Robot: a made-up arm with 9 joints. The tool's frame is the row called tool.
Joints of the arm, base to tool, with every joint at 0 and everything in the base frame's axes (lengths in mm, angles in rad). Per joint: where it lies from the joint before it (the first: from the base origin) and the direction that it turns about. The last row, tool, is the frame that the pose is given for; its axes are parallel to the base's.
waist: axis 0 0 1 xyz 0 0 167.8
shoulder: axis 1 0 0 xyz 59.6 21.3 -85.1
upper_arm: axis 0 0 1 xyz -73.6 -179.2 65
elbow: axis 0 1 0 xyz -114.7 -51.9 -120.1
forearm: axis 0 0 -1 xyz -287.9 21.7 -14.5
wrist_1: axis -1 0 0 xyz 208.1 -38.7 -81.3
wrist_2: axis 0 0 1 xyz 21.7 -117.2 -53.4
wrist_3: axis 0 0 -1 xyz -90.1 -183.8 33.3
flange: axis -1 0 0 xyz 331.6 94.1 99.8
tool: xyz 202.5 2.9 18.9
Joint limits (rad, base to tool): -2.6..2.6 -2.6..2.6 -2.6..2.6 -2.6..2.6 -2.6..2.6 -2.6..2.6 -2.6..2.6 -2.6..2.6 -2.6..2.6
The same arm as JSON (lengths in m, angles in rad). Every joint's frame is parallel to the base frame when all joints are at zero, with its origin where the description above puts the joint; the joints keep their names.
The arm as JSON. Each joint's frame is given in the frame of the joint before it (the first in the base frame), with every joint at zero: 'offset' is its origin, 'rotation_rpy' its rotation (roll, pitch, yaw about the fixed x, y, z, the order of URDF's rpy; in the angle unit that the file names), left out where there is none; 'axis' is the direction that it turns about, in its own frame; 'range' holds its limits. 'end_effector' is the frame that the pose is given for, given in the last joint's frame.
{"length_unit": "m", "angle_unit": "rad", "chain": [{"id": "waist", "offset": [0.0, 0.0, 0.1678], "axis": [0.0, 0.0, 1.0], "range": [-2.6, 2.6]}, {"id": "shoulder", "offset": [0.0596, 0.0213, -0.0851], "axis": [1.0, 0.0, 0.0], "range": [-2.6, 2.6]}, {"id": "upper_arm", "offset": [-0.0736, -0.1792, 0.065], "axis": [0.0, 0.0, 1.0], "range": [-2.6, 2.6]}, {"id": "elbow", "offset": [-0.1147, -0.0519, -0.1201], "axis": [0.0, 1.0, 0.0], "range": [-2.6, 2.6]}, {"id": "forearm", "offset": [-0.2879, 0.0217, -0.0145], "axis": [0.0, 0.0, -1.0], "range": [-2.6, 2.6]}, {"id": "wrist_1", "offset": [0.2081, -0.0387, -0.0813], "axis": [-1.0, 0.0, 0.0], "range": [-2.6, 2.6]}, {"id": "wrist_2", "offset": [0.0217, -0.1172, -0.0534], "axis": [0.0, 0.0, 1.0], "range": [-2.6, 2.6]}, {"id": "wrist_3", "offset": [-0.0901, -0.1838, 0.0333], "axis": [0.0, 0.0, -1.0], "range": [-2.6, 2.6]}, {"id": "flange", "offset": [0.3316, 0.0941, 0.0998], "axis": [-1.0, 0.0, 0.0], "range": [-2.6, 2.6]}], "end_effector": {"offset": [0.2025, 0.0029, 0.0189]}}
